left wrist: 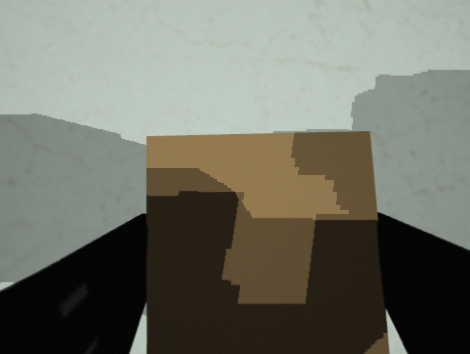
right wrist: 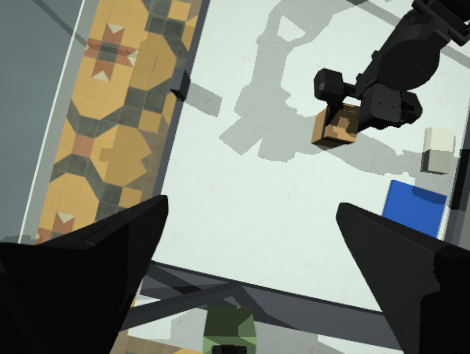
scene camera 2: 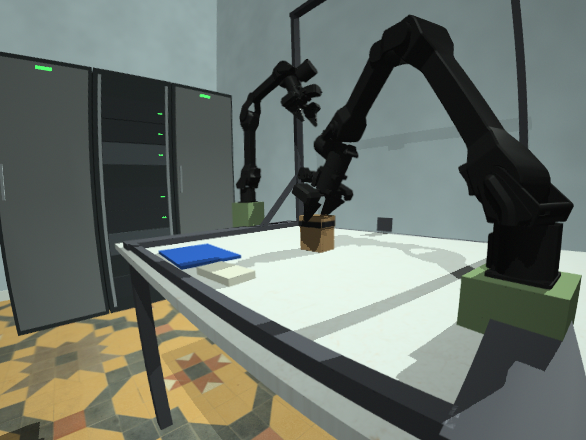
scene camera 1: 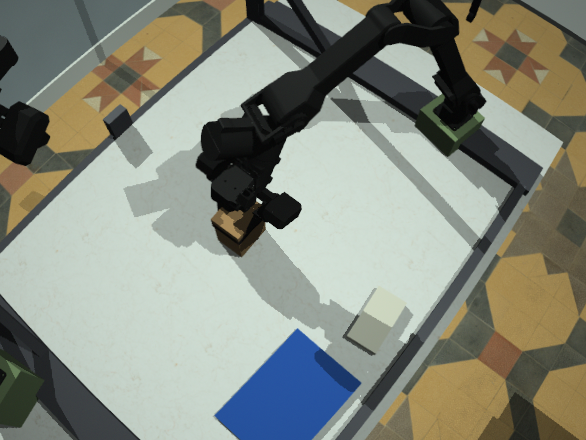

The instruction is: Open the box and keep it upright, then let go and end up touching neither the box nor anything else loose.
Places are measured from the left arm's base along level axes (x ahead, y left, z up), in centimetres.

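Where they show: left gripper, fingertip midpoint: (left wrist: pixel 260 227) (right wrist: pixel 340 128) (scene camera 2: pixel 313 220) (scene camera 1: pixel 234 221); right gripper, fingertip midpoint: (right wrist: pixel 253 206) (scene camera 2: pixel 309 123); left arm's base, origin of the base link: (scene camera 2: pixel 522 275) (scene camera 1: pixel 453 113); right arm's base, origin of the base link: (scene camera 2: pixel 247 202).
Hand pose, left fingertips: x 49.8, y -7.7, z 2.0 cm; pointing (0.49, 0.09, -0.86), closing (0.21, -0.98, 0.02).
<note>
Things, the pixels of their top centre, and the offset from my left fingertips.
- brown box, middle of its top: (left wrist: pixel 266 274) (scene camera 1: pixel 238 213) (right wrist: pixel 344 121) (scene camera 2: pixel 316 215) dy -0.3, dx -1.2, dz +1.3 cm
- blue mat, middle of its top: (scene camera 1: pixel 288 400) (scene camera 2: pixel 196 252) (right wrist: pixel 410 228) dy +29.2, dx +11.5, dz -7.1 cm
- cream block, middle of its top: (scene camera 1: pixel 377 319) (scene camera 2: pixel 224 268) (right wrist: pixel 441 150) dy +28.2, dx -9.5, dz -6.4 cm
- small dark block, middle of its top: (scene camera 1: pixel 115 114) (right wrist: pixel 177 78) (scene camera 2: pixel 384 217) dy -36.0, dx +4.4, dz -2.2 cm
A brown box (scene camera 1: pixel 239 239) (scene camera 2: pixel 317 240) (left wrist: pixel 260 165) (right wrist: pixel 334 134) stands upright on the white table, its lid down, a dark band just below the top. My left gripper (scene camera 1: pixel 245 214) (scene camera 2: pixel 317 217) (left wrist: pixel 260 227) (right wrist: pixel 340 128) points down at it and is shut on the lid, one finger against each side in the left wrist view. The finger ends are hidden behind the lid there. My right gripper (scene camera 2: pixel 308 121) (right wrist: pixel 253 206) is open and empty, high above the table and well apart from the box.
A blue mat (scene camera 1: pixel 287 390) (scene camera 2: pixel 200 255) (right wrist: pixel 415 207) and a cream block (scene camera 1: pixel 377 320) (scene camera 2: pixel 227 273) (right wrist: pixel 438 150) lie near one table edge. A small dark block (scene camera 1: pixel 118 121) (scene camera 2: pixel 384 224) (right wrist: pixel 180 83) stands at another edge. Dark rails border the table.
</note>
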